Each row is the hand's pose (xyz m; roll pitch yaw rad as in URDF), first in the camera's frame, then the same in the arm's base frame.
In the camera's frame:
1: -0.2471 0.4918 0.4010 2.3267 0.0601 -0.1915
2: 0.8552 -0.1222 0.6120 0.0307 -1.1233 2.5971
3: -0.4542 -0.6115 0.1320 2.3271 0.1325 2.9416
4: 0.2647 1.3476 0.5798 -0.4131 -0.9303 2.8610
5: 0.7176 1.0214 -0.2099 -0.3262 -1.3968 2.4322
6: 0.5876 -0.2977 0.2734 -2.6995 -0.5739 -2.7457
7: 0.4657 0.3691 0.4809 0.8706 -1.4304 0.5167
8: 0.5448 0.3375 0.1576 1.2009 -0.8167 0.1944
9: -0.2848 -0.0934 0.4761 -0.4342 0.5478 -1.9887
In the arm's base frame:
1: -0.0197 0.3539 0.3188 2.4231 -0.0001 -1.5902
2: -0.4609 -0.8219 0.5625 -0.2108 -1.0882 1.4116
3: -1.1115 0.3522 -0.0561 2.2284 0.1910 1.5241
4: 0.8878 0.0081 0.6070 -0.5712 -0.8727 1.5835
5: 0.7171 -0.5420 -0.1698 -0.8971 -1.3596 1.5916
6: -0.6452 -0.6097 0.1908 -2.7521 -0.4699 2.1622
7: -0.0303 -0.3630 0.4430 1.6878 -1.5240 -1.6996
8: -0.0177 -0.4662 0.1252 1.3090 -0.9059 -1.2893
9: -0.6076 0.2956 0.3419 -0.3878 0.6548 2.9192

